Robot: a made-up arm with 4 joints.
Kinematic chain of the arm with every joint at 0, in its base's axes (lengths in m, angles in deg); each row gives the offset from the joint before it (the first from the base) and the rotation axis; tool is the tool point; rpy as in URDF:
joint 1: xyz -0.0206 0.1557 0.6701 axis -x
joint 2: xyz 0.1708 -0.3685 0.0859 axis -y
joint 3: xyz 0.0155 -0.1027 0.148 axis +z
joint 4: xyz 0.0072 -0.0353 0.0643 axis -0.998 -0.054 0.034
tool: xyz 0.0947 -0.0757 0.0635 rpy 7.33 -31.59 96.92
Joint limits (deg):
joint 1: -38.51..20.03
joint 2: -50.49..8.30
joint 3: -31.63..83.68
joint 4: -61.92..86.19
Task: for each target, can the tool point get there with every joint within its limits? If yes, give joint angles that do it. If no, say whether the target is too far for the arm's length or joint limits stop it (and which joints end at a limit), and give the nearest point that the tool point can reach.
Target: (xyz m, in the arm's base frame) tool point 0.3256 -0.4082 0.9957
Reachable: yes | joints 10.61 -25.52 -5.64 -48.38
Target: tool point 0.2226 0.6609 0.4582
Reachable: no: joint limits stop it (at a limit: joint 1, joint 2, joint 3, joint 4) | nearest point 0.3781 -0.1941 0.4887 | short by 0.870 m
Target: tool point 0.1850 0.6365 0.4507
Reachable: no: joint limits stop it (at a limit: joint 1, joint 2, joint 3, joint 4) | nearest point 0.3781 -0.1941 0.4887 | short by 0.854 m
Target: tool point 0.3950 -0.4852 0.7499
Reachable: yes | joints -18.60 -36.91 -22.40 23.28
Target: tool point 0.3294 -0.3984 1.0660
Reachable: yes | joints 7.89 -21.42 -16.42 2.85
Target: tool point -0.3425 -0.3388 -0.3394
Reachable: no: too far | nearest point 0.1586 -0.4993 0.4791 | short by 0.973 m
